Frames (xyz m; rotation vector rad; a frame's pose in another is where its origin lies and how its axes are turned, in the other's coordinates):
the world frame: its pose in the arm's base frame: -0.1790 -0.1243 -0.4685 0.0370 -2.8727 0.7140
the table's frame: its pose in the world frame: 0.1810 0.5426 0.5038 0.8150 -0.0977 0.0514
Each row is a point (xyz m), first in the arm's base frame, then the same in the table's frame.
Working: the arm's base frame: its pose in the table's frame: -0.3804 -1.1533 -0.1810 -0.1067 2.4578 -1.8686

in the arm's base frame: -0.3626 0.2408 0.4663
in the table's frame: 0.0141 -1.5054 -0.5378
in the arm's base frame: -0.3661 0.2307 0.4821
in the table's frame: 0.0191 -1.5230 -0.5323
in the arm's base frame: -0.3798 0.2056 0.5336
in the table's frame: 0.0376 -1.5779 -0.5218
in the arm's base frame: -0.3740 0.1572 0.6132
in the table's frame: 0.0396 -1.6677 -0.4965
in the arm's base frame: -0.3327 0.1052 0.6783
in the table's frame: 0.0051 -1.7477 -0.4638
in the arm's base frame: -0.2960 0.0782 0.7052
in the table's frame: -0.0286 -1.7839 -0.4450
